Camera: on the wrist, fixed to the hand. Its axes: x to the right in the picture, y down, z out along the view.
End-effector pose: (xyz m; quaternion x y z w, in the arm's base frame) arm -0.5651 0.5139 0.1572 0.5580 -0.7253 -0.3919 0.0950
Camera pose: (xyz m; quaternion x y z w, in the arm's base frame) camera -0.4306 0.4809 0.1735 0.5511 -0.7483 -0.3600 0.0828
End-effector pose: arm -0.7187 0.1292 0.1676 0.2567 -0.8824 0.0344 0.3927
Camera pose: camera -0.5920 0.0885 0.2092 0.2572 -0.8829 0.0755 0.3856
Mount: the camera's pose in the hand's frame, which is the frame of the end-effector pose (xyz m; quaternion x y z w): -0.0240 -0.0902 -0.1036 0.0383 0.0041 0.0161 0.9991
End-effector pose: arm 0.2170 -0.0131 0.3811 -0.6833 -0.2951 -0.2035 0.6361
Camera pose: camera 0.1495 -0.1176 0.4442 -0.6623 -0.2890 -0.1846 0.6662
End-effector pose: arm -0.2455 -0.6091 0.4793 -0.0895 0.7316 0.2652 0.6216
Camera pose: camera -0.2882 -0.7417 0.4863 -0.0549 0.7451 0.2466 0.6172
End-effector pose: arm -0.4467 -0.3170 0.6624 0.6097 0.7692 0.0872 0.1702
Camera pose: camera -0.5620 -0.3544 0.7313 0.6277 0.7628 0.0629 0.1421
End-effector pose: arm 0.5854 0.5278 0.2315 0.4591 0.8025 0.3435 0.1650
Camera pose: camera 0.4816 0.4351 0.2404 0.4765 0.8082 0.3170 0.1385
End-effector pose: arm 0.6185 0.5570 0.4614 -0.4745 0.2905 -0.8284 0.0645
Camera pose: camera 0.5614 0.6839 0.4529 -0.4636 0.2664 -0.8397 0.0948
